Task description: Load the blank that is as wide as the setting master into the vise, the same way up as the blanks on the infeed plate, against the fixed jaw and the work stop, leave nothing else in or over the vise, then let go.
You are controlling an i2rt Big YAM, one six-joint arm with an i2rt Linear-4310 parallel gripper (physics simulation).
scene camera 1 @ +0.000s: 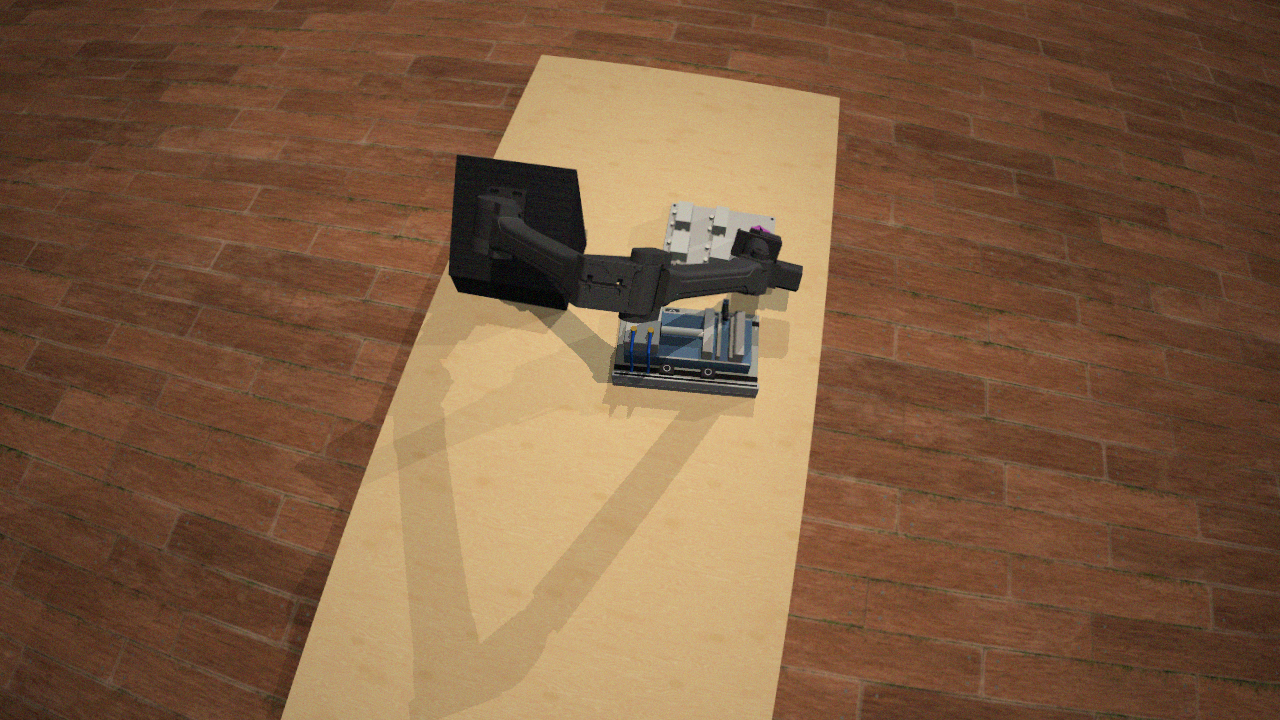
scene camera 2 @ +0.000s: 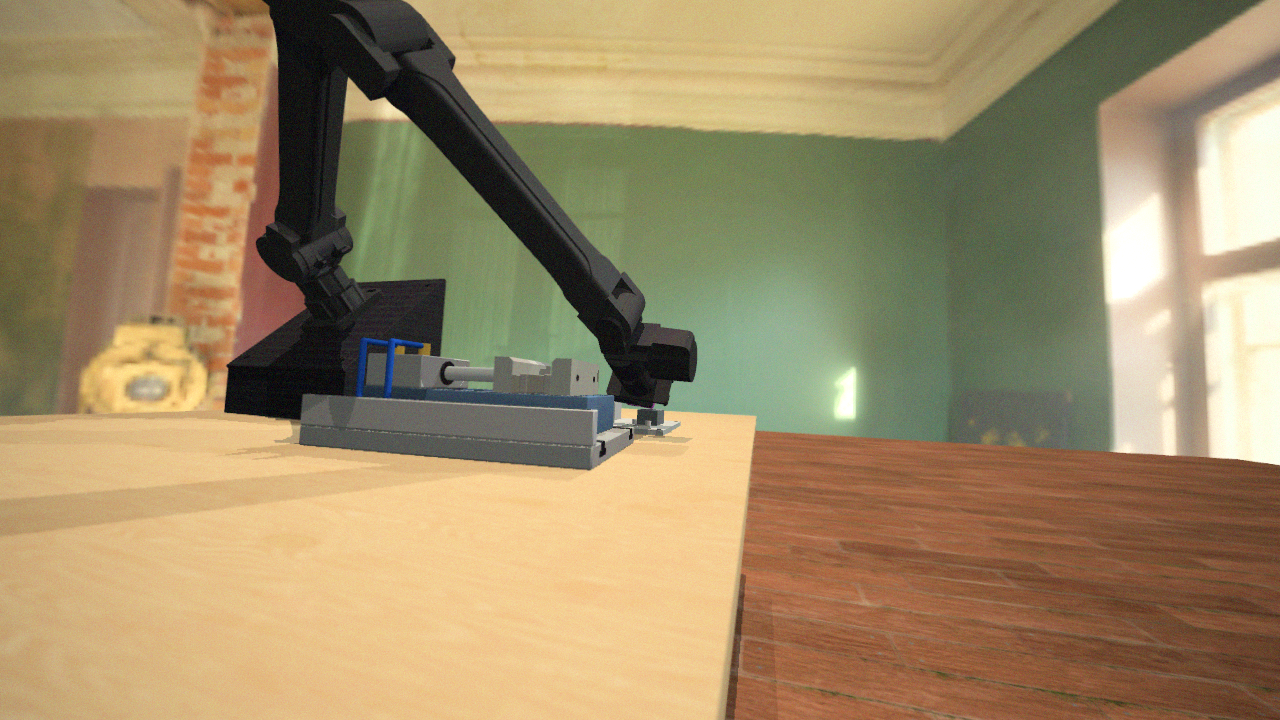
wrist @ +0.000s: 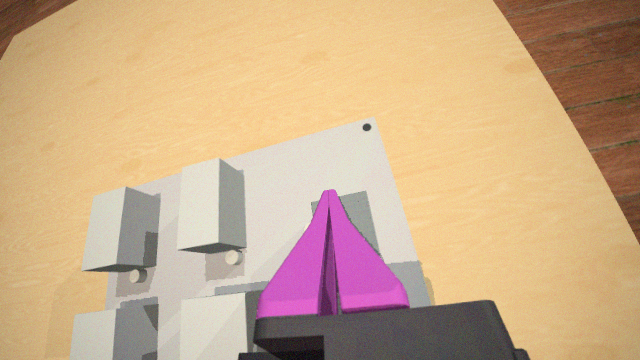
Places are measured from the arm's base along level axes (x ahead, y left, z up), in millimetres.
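Where they show: gripper, fingertip midpoint: (scene camera 1: 758, 227) (scene camera 2: 652, 403) (wrist: 330, 196); arm's base at its link origin: (scene camera 1: 506, 216) (scene camera 2: 345, 313).
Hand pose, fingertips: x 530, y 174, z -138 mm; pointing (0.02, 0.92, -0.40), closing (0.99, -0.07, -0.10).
Note:
Things, the pixels of their top centre, and the offset from my fingertips. Level surfaces: height alone.
- darker grey block at its top centre: (wrist: 345, 240) (scene camera 2: 651, 409) dx +3, dy -25, dz -9 mm
- light grey plate at its top centre: (wrist: 234, 270) (scene camera 1: 719, 240) dx -84, dy -29, dz -34 mm
- third blank at its top centre: (wrist: 211, 354) (scene camera 1: 720, 247) dx -79, dy -75, dz +2 mm
- grey vise at its top centre: (scene camera 2: 493, 356) (scene camera 1: 690, 329) dx -113, dy -327, dz +57 mm
- table's at its surface level: dz -42 mm
- pin at its top centre: (wrist: 231, 257) dx -82, dy -20, dz -26 mm
My gripper (wrist: 330, 196) (scene camera 1: 760, 229) is shut, its magenta fingertips together with nothing between them. In the wrist view it covers part of a darker grey block (wrist: 367, 220) near the right side of the light grey plate (wrist: 300, 160) (scene camera 1: 747, 217). On the plate's left part stand several pale blanks, among them one blank (wrist: 102, 230), another blank (wrist: 200, 205) and a third blank (wrist: 212, 325), partly cut off. The blue and grey vise (scene camera 1: 689, 362) (scene camera 2: 447, 425) stands beside the plate; its outer jaw (scene camera 1: 738, 333) (scene camera 2: 575, 376) faces the inner jaw (scene camera 1: 709, 333). What lies between the jaws is unclear.
The black arm base (scene camera 1: 514, 268) (scene camera 2: 277, 376) stands at the table's (scene camera 1: 554, 501) left edge. The arm passes above the vise's rear side. Small round pins, one pin (wrist: 233, 257) among them, rise from the plate. Blue tubes (scene camera 2: 375, 367) stand up at the vise's inner end.

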